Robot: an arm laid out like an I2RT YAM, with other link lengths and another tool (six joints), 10 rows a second.
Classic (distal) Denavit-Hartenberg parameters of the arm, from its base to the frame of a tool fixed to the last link. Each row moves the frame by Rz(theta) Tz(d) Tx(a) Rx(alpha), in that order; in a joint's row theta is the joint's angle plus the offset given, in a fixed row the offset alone. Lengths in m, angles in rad.
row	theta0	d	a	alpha
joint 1	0.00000	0.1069	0.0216	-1.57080
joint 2	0.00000	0.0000	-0.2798	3.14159
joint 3	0.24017	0.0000	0.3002	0.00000
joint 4	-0.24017	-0.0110	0.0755	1.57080
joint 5	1.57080	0.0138	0.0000	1.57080
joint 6	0.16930	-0.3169	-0.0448	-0.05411
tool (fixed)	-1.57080	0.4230	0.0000	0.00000
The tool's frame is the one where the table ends.
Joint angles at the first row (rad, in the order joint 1, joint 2, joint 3, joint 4, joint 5, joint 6):
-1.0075, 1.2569, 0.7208, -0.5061, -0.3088, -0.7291
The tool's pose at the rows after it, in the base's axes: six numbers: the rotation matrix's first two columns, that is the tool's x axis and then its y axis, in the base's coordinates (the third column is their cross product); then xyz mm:
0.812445 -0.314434 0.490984 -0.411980 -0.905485 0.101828 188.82 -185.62 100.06
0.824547 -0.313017 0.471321 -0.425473 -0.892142 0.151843 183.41 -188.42 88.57
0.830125 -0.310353 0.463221 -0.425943 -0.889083 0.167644 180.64 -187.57 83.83
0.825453 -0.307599 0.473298 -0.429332 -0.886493 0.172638 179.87 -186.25 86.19
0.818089 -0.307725 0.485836 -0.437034 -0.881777 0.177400 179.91 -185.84 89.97
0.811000 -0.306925 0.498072 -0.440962 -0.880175 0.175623 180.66 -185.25 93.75
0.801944 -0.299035 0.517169 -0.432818 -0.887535 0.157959 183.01 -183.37 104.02
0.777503 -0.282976 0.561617 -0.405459 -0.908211 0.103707 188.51 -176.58 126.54
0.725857 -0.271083 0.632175 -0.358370 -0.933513 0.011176 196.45 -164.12 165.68
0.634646 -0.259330 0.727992 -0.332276 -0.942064 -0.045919 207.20 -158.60 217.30
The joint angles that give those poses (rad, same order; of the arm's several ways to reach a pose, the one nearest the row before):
-1.0067, 1.2510, 0.6876, -0.4704, -0.2259, -0.7165
-1.0074, 1.2509, 0.6542, -0.4277, -0.1707, -0.7270
-1.0071, 1.2464, 0.6367, -0.4139, -0.1538, -0.7334
-1.0077, 1.2264, 0.6293, -0.4133, -0.1547, -0.7310
-1.0078, 1.2068, 0.6267, -0.4140, -0.1543, -0.7235
-1.0076, 1.1927, 0.6276, -0.4170, -0.1605, -0.7170
-1.0078, 1.1753, 0.6470, -0.4452, -0.1901, -0.7143
-1.0078, 1.1423, 0.6895, -0.5078, -0.2724, -0.7063
-1.0073, 1.0967, 0.7655, -0.6048, -0.4070, -0.6790
-1.0055, 1.0524, 0.8652, -0.6478, -0.5190, -0.6104

